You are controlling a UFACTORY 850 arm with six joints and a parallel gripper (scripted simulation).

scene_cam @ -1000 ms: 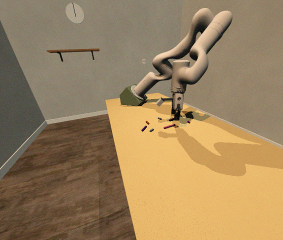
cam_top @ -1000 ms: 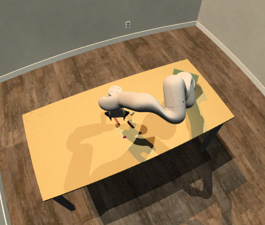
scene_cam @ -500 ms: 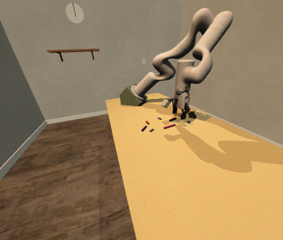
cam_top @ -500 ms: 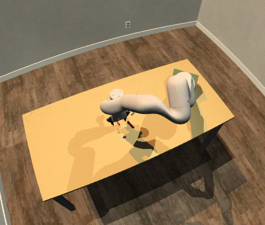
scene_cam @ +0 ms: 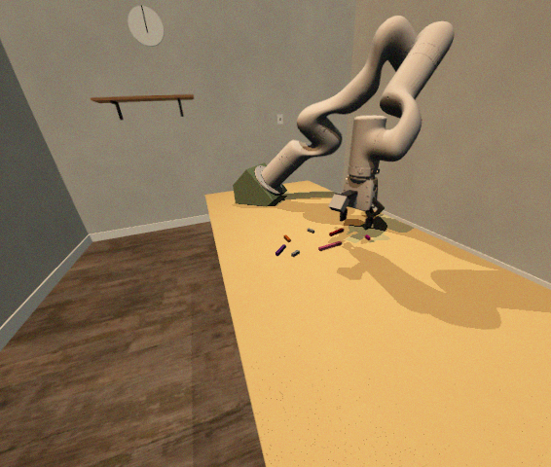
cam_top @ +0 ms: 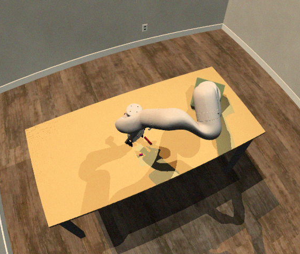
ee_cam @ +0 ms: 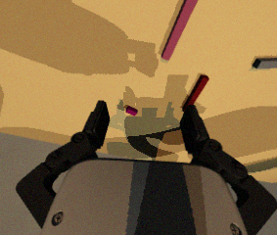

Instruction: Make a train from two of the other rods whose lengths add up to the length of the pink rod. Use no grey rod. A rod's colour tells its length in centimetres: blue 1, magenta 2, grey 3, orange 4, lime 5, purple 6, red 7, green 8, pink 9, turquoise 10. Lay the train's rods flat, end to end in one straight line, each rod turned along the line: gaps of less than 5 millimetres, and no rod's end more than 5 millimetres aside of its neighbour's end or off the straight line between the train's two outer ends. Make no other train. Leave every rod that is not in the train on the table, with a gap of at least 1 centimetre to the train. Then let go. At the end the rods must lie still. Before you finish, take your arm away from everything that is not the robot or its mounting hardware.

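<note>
Right now my hand is 80 mm above the magenta rod, 70 mm to the right of it and 20 mm past it. Round my hand: orange rod 220 mm to the right, 80 mm below, 60 mm behind; pink rod 80 mm to the right, 80 mm below, 10 mm ahead; red rod 80 mm below, 80 mm behind, 30 mm to the right.
</note>
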